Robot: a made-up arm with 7 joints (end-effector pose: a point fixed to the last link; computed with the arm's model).
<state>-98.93 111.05 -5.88 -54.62 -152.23 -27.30 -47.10</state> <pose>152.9 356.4 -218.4 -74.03 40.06 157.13</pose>
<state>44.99 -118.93 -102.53 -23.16 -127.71 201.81 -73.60</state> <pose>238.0 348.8 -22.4 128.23 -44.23 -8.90</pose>
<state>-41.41 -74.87 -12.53 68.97 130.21 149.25 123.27</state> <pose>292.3 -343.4 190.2 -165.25 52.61 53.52</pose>
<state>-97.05 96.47 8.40 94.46 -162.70 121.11 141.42</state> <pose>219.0 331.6 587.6 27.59 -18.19 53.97</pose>
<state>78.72 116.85 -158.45 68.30 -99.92 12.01 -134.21</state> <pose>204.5 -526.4 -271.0 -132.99 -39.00 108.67</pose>
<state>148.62 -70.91 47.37 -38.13 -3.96 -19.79 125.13</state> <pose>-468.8 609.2 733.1 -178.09 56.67 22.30</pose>
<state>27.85 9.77 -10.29 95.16 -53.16 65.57 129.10</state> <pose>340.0 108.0 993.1 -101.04 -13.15 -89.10</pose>
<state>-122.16 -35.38 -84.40 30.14 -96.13 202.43 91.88</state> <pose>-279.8 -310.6 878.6 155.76 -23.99 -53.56</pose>
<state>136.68 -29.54 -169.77 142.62 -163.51 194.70 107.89</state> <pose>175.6 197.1 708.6 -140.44 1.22 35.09</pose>
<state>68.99 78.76 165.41 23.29 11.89 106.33 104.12</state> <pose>-278.7 -689.5 505.6 -84.90 11.41 154.93</pose>
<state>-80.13 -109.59 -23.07 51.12 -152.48 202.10 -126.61</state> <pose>109.5 -521.1 3.6 93.65 25.21 173.55</pose>
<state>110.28 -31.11 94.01 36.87 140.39 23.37 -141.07</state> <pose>-359.4 141.3 1076.8 10.06 20.07 32.85</pose>
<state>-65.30 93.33 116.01 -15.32 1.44 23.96 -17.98</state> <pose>-525.5 702.6 429.2 113.36 2.52 157.51</pose>
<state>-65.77 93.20 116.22 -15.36 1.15 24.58 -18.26</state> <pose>-520.7 705.2 432.4 113.00 2.43 157.69</pose>
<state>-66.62 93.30 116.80 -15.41 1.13 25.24 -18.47</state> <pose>-510.2 712.0 433.0 113.27 2.04 157.53</pose>
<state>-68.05 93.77 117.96 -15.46 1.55 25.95 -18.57</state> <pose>-490.7 725.0 429.1 114.57 1.15 156.79</pose>
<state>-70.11 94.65 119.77 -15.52 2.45 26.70 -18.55</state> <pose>-460.7 744.1 420.3 116.98 -0.33 155.36</pose>
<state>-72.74 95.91 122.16 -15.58 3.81 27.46 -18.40</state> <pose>-420.2 767.3 406.5 120.42 -2.38 153.10</pose>
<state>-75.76 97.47 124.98 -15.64 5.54 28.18 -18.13</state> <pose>-371.3 791.7 388.3 124.68 -4.86 150.01</pose>
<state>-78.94 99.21 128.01 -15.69 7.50 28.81 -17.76</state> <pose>-317.2 814.1 366.7 129.45 -7.53 146.18</pose>
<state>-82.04 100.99 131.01 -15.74 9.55 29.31 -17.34</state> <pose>-262.5 832.1 343.4 134.42 -10.09 141.88</pose>
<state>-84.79 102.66 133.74 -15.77 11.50 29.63 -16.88</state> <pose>-212.4 844.7 320.3 139.18 -12.27 137.49</pose>
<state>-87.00 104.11 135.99 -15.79 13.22 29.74 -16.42</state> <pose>-171.1 852.2 299.2 143.41 -13.88 133.47</pose>
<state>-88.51 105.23 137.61 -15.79 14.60 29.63 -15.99</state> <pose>-142.0 856.0 281.8 146.77 -14.84 130.25</pose>
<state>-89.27 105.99 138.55 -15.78 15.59 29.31 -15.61</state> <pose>-126.3 857.4 269.1 149.12 -15.19 128.11</pose>
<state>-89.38 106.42 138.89 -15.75 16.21 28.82 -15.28</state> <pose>-122.3 857.6 260.8 150.52 -15.06 127.00</pose>
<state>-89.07 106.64 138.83 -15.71 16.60 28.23 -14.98</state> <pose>-125.9 857.1 255.3 151.27 -14.64 126.60</pose>
